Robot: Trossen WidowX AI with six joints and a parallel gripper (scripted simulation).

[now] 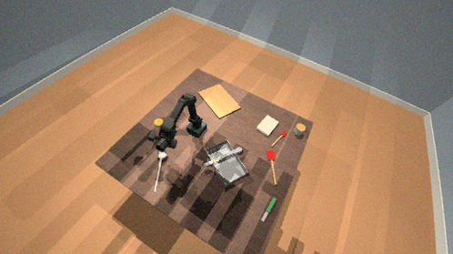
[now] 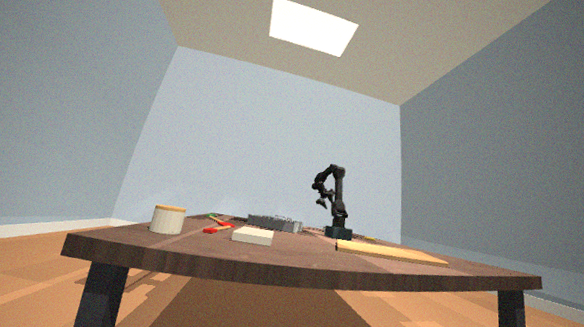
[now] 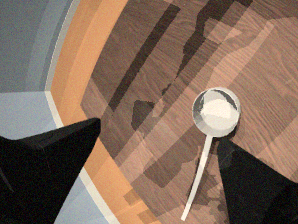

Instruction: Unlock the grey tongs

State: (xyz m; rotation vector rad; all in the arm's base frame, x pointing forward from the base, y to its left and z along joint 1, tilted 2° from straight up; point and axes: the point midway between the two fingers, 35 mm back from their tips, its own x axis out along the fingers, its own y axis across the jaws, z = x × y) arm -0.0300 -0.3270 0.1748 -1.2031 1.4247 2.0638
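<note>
The yellow lock piece lies 350 mm ahead of my gripper tip, 160 mm to the left of it and 130 mm below it. The rest, counted from my gripper tip: wooden board (10 mm ahead, 720 mm to the left, 190 mm below); then yellow disc (240 mm behind, 200 mm to the left, 190 mm below); then roasting tin (420 mm ahead, 220 mm to the left, 170 mm below).
</note>
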